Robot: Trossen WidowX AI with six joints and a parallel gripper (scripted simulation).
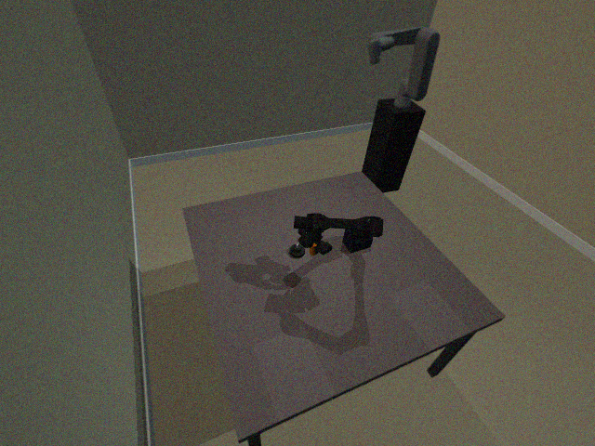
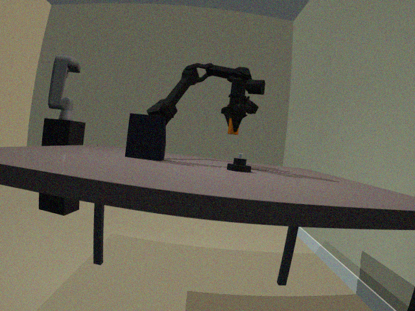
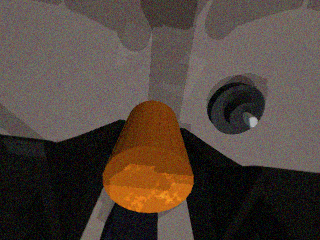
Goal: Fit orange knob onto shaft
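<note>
Now: gripper tip 13 cm to the left of the round pedestal, 11 cm above it and 4 cm short of it. Round my gripper tip: orange knob: 3 cm above.
</note>
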